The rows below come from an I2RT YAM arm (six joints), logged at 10 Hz.
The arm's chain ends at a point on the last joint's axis. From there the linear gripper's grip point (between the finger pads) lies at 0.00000 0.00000 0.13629 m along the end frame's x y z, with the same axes.
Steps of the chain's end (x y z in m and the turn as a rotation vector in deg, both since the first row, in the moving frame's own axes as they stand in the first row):
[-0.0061, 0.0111, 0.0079, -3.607, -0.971, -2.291]
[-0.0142, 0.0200, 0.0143, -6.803, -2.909, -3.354]
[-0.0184, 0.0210, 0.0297, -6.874, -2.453, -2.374]
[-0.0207, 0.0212, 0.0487, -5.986, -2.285, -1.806]
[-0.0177, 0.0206, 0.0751, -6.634, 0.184, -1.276]
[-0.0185, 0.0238, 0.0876, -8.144, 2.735, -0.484]
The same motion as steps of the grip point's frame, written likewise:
[-0.0082, 0.0197, 0.0076, -3.607, -0.971, -2.291]
[-0.0206, 0.0363, 0.0132, -6.803, -2.909, -3.354]
[-0.0239, 0.0374, 0.0286, -6.874, -2.453, -2.374]
[-0.0259, 0.0355, 0.0478, -5.986, -2.285, -1.806]
[-0.0171, 0.0363, 0.0742, -6.634, 0.184, -1.276]
[-0.0119, 0.0431, 0.0861, -8.144, 2.735, -0.484]

